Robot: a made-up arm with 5 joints.
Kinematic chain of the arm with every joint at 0, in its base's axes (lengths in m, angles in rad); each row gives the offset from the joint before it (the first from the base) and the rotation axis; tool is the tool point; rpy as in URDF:
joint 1: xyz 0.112 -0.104 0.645 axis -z
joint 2: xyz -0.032 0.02 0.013 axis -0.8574 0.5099 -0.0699
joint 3: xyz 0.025 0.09 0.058 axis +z
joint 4: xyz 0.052 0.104 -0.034 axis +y
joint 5: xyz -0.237 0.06 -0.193 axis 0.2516 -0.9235 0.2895
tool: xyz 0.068 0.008 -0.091 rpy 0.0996 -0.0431 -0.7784
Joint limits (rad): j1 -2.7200..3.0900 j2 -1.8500..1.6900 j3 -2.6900..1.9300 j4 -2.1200..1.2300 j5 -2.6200..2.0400
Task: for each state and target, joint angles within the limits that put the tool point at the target. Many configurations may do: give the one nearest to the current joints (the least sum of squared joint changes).
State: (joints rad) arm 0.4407 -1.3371 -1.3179 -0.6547 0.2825
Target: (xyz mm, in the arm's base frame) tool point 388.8 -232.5 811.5
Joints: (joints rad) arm 0.9197 -1.5833 -1.1820 -0.9326 0.3450
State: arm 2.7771 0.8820 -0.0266 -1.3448 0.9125
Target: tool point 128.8 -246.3 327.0
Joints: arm 2.3470 0.6179 -0.5407 -0.8352 1.3190
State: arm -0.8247 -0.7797 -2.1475 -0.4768 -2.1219
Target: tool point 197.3 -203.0 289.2
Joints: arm -0.8029 0.1519 -2.2524 -1.1507 -1.8250
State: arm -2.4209 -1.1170 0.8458 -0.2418 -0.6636
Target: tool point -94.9 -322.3 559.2
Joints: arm -2.3788 -1.7865 1.3965 0.1610 -0.2921
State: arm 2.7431 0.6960 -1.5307 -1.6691 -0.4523
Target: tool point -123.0 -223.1 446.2
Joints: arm 2.1286 0.1553 -1.2621 -1.3097 0.0331
